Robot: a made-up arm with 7 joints.
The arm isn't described. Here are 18 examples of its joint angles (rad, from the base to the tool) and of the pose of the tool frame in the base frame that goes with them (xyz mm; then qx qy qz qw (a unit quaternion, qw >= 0)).
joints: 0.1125 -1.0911 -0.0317 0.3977 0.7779 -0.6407 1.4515
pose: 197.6 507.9 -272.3 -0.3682 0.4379 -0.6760 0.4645
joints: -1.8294 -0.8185 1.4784 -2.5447 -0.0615 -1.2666 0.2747
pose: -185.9 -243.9 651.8 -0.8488 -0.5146 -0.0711 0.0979
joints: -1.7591 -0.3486 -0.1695 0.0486 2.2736 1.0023 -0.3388
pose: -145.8 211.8 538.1 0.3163 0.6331 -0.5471 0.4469
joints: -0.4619 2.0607 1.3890 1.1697 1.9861 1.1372 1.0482
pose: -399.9 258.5 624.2 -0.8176 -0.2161 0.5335 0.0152
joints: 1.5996 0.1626 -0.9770 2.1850 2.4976 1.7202 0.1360
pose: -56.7 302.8 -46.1 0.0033 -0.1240 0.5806 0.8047
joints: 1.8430 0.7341 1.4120 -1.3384 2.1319 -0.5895 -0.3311
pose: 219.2 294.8 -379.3 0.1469 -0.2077 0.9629 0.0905
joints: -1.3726 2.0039 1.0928 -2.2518 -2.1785 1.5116 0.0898
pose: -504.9 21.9 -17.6 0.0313 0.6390 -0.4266 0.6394
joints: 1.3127 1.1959 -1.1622 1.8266 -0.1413 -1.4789 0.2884
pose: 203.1 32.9 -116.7 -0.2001 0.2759 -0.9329 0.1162
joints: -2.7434 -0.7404 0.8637 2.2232 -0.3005 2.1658 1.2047
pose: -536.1 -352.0 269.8 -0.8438 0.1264 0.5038 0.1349
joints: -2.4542 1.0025 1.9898 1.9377 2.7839 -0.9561 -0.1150
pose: -427.0 -307.9 37.3 -0.4052 -0.4882 0.7726 0.0256
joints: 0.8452 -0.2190 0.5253 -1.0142 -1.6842 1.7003 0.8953
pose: 688.5 615.0 109.5 0.0377 0.2428 -0.3544 0.9022
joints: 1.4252 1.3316 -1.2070 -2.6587 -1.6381 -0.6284 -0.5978
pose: -183.1 537.7 163.4 0.2042 -0.9740 0.0974 0.0114
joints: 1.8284 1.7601 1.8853 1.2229 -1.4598 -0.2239 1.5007
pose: 457.0 21.7 -413.1 -0.5049 -0.8274 -0.2190 0.1122
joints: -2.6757 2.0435 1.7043 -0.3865 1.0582 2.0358 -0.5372
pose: -574.6 -285.2 -184.6 -0.6940 0.0106 -0.3468 0.6309
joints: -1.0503 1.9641 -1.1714 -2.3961 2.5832 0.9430 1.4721
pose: -126.6 -23.2 45.8 -0.3845 -0.1749 -0.8277 0.3693
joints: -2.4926 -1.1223 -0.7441 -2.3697 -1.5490 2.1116 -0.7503
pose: -335.1 -267.3 534.4 0.1207 -0.8822 0.4526 0.0486
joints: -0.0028 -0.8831 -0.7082 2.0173 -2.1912 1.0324 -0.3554
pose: -285.7 490.3 267.2 0.0253 -0.7379 0.6003 0.3074
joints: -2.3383 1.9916 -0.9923 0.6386 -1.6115 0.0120 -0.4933
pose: -20.4 -343.0 463.7 -0.7587 -0.2399 -0.6045 0.0374
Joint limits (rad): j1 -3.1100..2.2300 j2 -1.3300..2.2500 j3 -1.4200..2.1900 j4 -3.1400..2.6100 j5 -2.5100..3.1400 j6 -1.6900..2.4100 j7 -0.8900..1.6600
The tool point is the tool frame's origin. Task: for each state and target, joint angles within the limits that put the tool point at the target. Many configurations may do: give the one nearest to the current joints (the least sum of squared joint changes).
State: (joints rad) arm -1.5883 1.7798 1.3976 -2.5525 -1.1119 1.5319 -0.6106
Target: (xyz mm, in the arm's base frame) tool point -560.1 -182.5 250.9
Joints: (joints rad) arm -1.4114 1.0529 1.4041 -2.5533 -1.2898 1.4628 -0.7358
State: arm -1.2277 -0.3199 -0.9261 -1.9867 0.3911 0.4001 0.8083
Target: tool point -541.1 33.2 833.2
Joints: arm -1.5034 -0.2956 -0.4986 -2.8166 0.2290 0.1687 0.7448
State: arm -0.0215 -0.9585 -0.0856 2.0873 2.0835 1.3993 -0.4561
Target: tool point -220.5 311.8 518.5
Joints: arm -0.3489 -0.8945 -0.5268 2.3238 2.3429 1.4284 -0.3867
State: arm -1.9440 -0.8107 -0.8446 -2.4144 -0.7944 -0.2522 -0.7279
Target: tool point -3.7 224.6 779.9
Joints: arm -1.4912 -1.3300 -0.7878 -1.8654 -0.6434 -0.0600 -0.7674
